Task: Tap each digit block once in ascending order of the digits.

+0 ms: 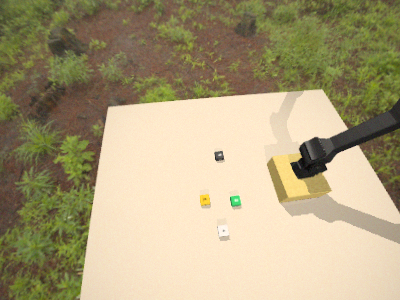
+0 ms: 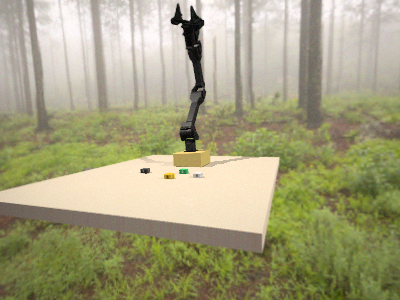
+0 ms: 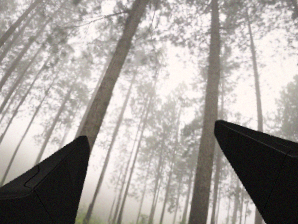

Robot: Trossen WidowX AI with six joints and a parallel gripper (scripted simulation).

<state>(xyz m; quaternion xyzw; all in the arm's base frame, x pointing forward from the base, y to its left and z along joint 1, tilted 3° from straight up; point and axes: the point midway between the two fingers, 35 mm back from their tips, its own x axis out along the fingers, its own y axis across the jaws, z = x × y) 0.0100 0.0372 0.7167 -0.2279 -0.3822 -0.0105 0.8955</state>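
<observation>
The black block is 80 cm below my gripper tip, 23 cm ahead of it and 13 cm to the right of it. The rest, counted from my gripper tip: green block (80 cm below, 21 cm ahead, 5 cm to the left); yellow block (80 cm below, 32 cm ahead, 3 cm to the left); white block (80 cm below, 28 cm ahead, 14 cm to the left).
</observation>
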